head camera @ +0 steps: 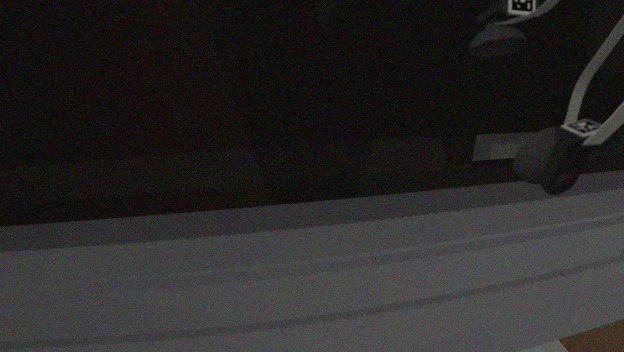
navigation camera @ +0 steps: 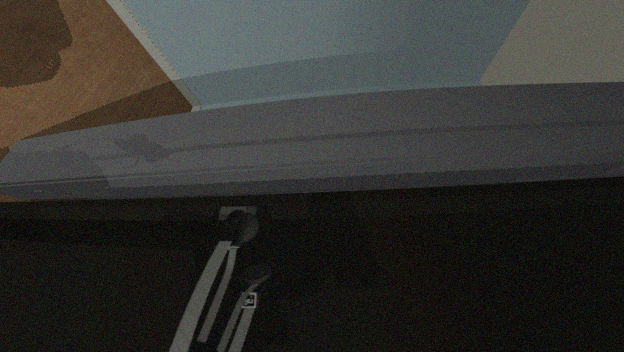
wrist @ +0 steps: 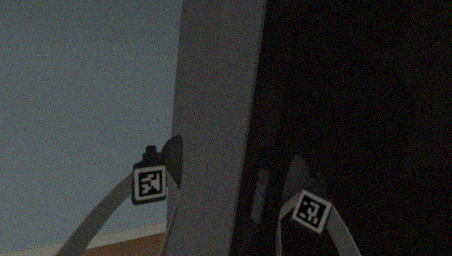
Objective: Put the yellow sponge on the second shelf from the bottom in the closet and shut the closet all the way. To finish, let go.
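Places are measured from the robot's base along level axes (x ahead, y left, z up), in centimetres.
Where they show: gripper, between the fingertips: (head camera: 507, 113) (navigation camera: 254, 241).
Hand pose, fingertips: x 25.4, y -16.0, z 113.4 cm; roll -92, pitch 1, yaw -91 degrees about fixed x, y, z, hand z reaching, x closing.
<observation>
After its pixels a point has its place.
The closet shows as a very dark face (head camera: 250, 100) @[z 128.9, x 32.6, y -23.0 cm] (navigation camera: 400, 275) @[z 134.9, x 27.7, y -26.6 cm] (wrist: 360, 90) beside a lighter grey panel (head camera: 300, 280) @[z 125.5, x 43.3, y -11.5 cm] (navigation camera: 350, 112) @[z 129.3, x 54.9, y -4.8 cm] (wrist: 215, 75). A small light grey rectangular piece (head camera: 492, 147) @[z 105.6, x 38.2, y -20.5 cm] (navigation camera: 225, 211) @[z 101.0, x 38.4, y -20.4 cm] (wrist: 259, 195) sits on the dark face, near its border with the grey panel. My gripper (head camera: 524, 101) @[z 113.4, x 25.4, y -16.0 cm] (navigation camera: 250, 250) @[z 113.4, x 25.4, y -16.0 cm] (wrist: 234, 163) @[z 113.4, x 25.4, y -16.0 cm] is open, with nothing seen held between its cups. In the wrist view one cup is at the grey panel's outer edge and the other is over the dark face, right of the small piece. The yellow sponge and the shelves do not show.
A blue wall (navigation camera: 325, 40) @[z 123.4, x 155.8, y 26.7 cm] (wrist: 85, 100) stands beyond the grey panel, with a pale skirting board (navigation camera: 150, 50) @[z 2.9, x 146.3, y 37.5 cm] (wrist: 125, 235) along it. Brown floor (head camera: 602, 340) @[z 0.0, x 146.0, y 6.6 cm] (navigation camera: 110, 65) @[z 0.0, x 114.8, y 27.5 cm] (wrist: 130, 246) shows beside it. A cream surface (navigation camera: 565, 45) @[z 243.8, x 118.5, y 12.5 cm] is at upper right in the navigation view.
</observation>
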